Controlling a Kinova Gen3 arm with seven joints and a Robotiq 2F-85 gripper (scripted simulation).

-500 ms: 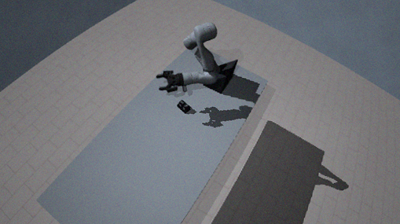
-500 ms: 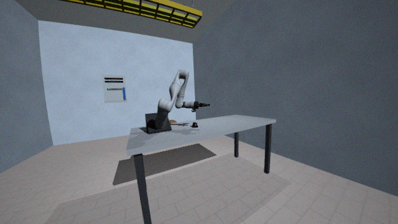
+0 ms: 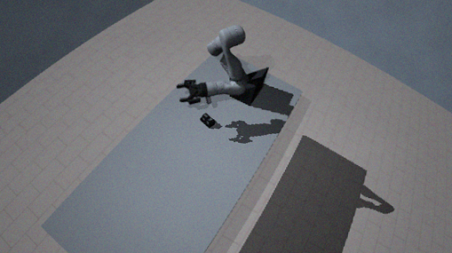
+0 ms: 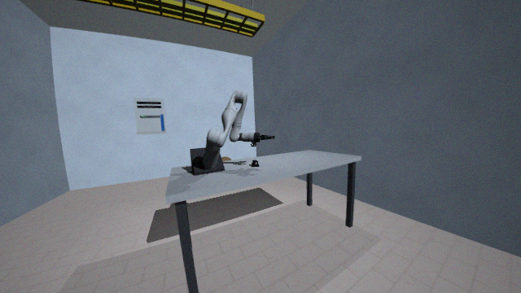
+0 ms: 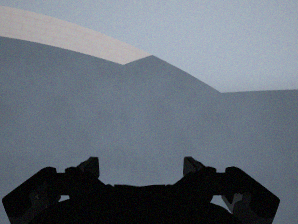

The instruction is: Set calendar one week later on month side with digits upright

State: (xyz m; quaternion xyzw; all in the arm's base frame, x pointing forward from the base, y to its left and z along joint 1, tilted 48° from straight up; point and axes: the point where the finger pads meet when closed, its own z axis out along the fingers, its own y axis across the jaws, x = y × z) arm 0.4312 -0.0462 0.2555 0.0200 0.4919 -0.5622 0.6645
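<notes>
The dark calendar tray lies 80 mm behind my hand, 150 mm to the left of it and 220 mm below it.
</notes>
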